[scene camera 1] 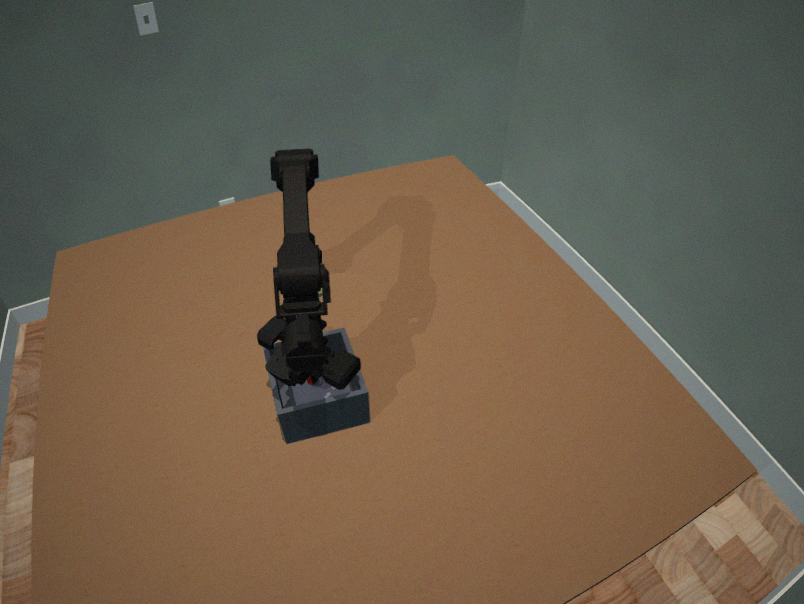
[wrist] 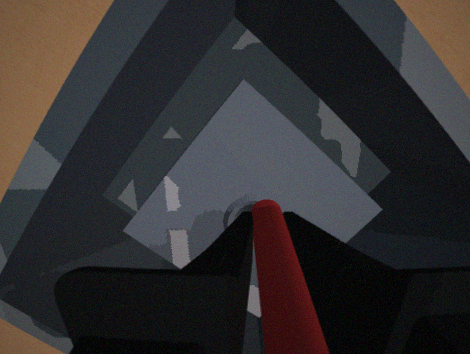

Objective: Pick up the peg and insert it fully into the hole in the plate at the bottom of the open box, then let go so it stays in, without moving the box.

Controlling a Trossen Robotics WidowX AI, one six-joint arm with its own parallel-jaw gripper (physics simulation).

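Places are measured from the arm's base along level axes (x left, y back, z up), in centimetres.
Pixels of known places: gripper, fingertip midpoint: (scene camera 1: 311, 379) (wrist: 266, 220).
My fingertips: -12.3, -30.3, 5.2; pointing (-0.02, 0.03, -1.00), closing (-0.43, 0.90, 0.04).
Observation:
Behind a point stands the place of what it marks, as x, y, z.
The red peg (scene camera 1: 310, 380) @[-12.7, -31.0, 6.1] (wrist: 284, 280) @[-12.9, -30.8, 9.9] is held between the fingers of my gripper (wrist: 266, 220) @[-12.3, -30.3, 5.2], which is shut on it. In the scene view the gripper hangs over the open box, and little of the peg shows below it. The dark blue-grey box (scene camera 1: 326, 416) @[-13.6, -38.4, 4.5] (wrist: 125, 65) @[-16.1, -36.8, 8.5] stands upright on the table. The light grey plate (scene camera 1: 305, 394) @[-14.6, -32.3, 4.6] (wrist: 250, 140) @[-15.1, -32.5, 4.6] lies at its bottom. In the wrist view the hole (wrist: 231, 214) @[-11.7, -31.8, 4.8] shows in part at the left of the peg's tip; the fingertip and peg hide the rest. The gap between tip and plate cannot be judged.
The box walls surround the gripper's working space. The brown table top (scene camera 1: 487, 422) @[12.3, -52.6, -1.2] extends around the box, with the arm's shadow to the right. A small green thing (scene camera 1: 320, 292) @[2.3, -4.9, -0.2] shows partly behind the arm, beyond the box. Walls stand behind and to the right of the table.

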